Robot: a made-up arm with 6 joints. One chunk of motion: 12 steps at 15 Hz.
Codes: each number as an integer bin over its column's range. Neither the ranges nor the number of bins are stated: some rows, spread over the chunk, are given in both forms.
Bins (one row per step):
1: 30 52 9 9 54 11
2: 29 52 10 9 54 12
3: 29 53 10 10 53 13
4: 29 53 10 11 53 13
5: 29 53 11 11 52 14
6: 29 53 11 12 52 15
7: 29 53 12 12 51 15
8: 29 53 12 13 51 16
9: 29 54 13 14 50 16
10: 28 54 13 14 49 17
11: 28 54 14 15 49 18
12: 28 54 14 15 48 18
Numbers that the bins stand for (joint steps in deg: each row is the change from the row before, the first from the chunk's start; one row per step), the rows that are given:
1: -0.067 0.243 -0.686 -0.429 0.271 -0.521
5: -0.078 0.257 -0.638 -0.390 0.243 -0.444
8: -0.078 0.257 -0.614 -0.352 0.229 -0.394
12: -0.089 0.271 -0.567 -0.314 0.186 -0.343
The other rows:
2: -0.078 0.243 -0.662 -0.429 0.271 -0.495
3: -0.078 0.257 -0.662 -0.410 0.257 -0.470
4: -0.078 0.257 -0.662 -0.390 0.257 -0.470
6: -0.078 0.257 -0.638 -0.371 0.243 -0.419
7: -0.078 0.257 -0.614 -0.371 0.229 -0.419
9: -0.078 0.271 -0.590 -0.333 0.214 -0.394
10: -0.089 0.271 -0.590 -0.333 0.200 -0.368
11: -0.089 0.271 -0.567 -0.314 0.200 -0.343

